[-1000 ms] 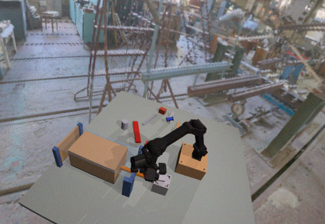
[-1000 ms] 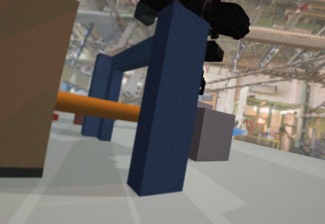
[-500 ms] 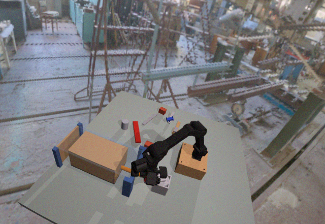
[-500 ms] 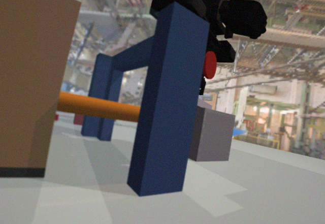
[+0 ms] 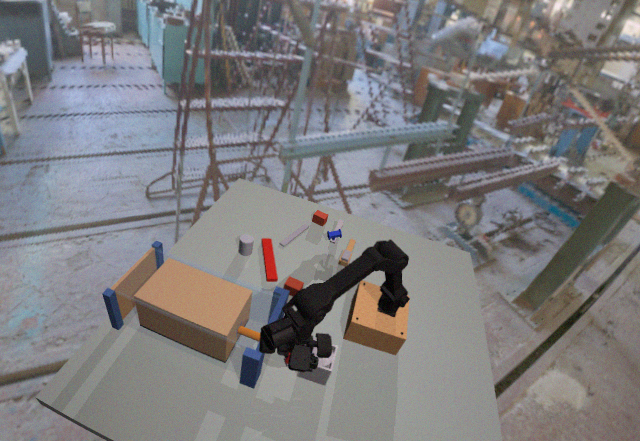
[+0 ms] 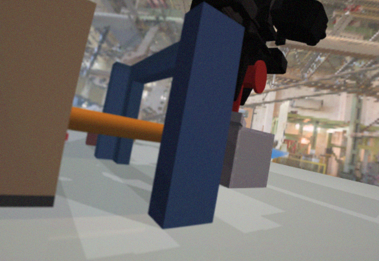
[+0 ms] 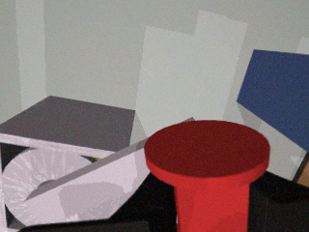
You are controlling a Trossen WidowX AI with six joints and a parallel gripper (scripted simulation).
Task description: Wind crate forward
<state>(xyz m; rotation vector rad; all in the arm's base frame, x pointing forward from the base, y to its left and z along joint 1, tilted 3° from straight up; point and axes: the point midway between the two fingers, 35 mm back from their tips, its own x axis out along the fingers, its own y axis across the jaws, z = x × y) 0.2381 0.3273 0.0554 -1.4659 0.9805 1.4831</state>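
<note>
Now: gripper tip 30 mm to the left of the winch handle with red knob, 30 mm past it and 10 mm above it. From my gripper tip the other things lie so: grey winch 90 mm behind, 80 mm to the right, 80 mm below; then blue steel frame 90 mm ahead, 60 mm to the right, 10 mm below; then red bar 440 mm to the right, 250 mm ahead, 110 mm below.
</note>
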